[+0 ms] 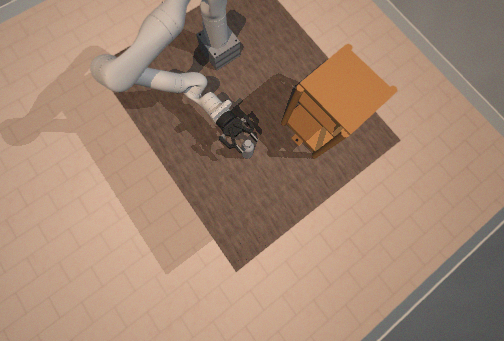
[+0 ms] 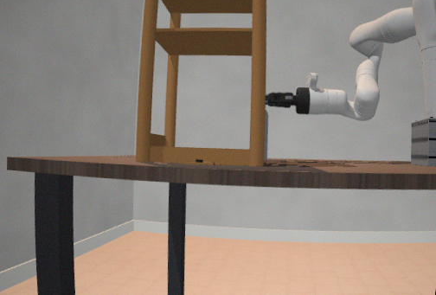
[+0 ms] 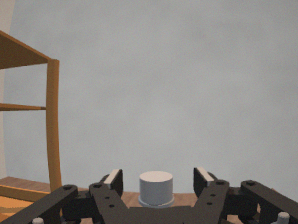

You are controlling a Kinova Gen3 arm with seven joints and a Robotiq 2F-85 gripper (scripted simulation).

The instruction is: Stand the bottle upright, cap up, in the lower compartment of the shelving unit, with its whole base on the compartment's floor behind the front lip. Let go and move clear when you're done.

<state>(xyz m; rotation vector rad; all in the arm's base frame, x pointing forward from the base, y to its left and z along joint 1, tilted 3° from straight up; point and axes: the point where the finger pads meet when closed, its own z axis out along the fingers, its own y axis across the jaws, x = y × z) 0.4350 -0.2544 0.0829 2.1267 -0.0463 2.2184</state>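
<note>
My hand is 5 cm above the grey bottle. Round my hand: orange shelving unit: 13 cm ahead, 32 cm to the left, 1 cm above.
</note>
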